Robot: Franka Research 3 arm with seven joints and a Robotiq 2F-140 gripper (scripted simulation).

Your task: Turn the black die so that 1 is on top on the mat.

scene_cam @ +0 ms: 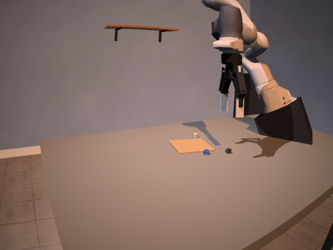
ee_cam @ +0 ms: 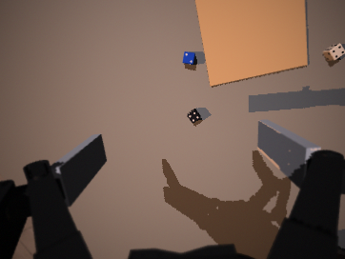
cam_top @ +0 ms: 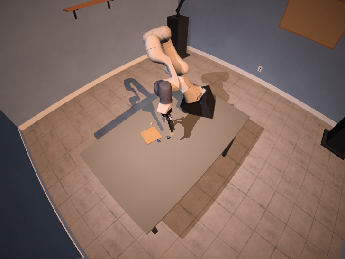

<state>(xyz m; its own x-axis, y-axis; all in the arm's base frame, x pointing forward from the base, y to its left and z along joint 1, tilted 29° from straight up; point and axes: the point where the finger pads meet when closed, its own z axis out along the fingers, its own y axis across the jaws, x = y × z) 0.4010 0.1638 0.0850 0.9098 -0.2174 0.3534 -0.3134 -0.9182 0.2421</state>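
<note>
Right now the black die is 1 cm behind my hand, 1 cm to the right of it and 15 cm below it. Round my hand: orange mat (7 cm ahead, 13 cm to the right, 16 cm below); blue die (7 cm ahead, 4 cm to the right, 15 cm below); white die (1 cm behind, 22 cm to the right, 15 cm below).
</note>
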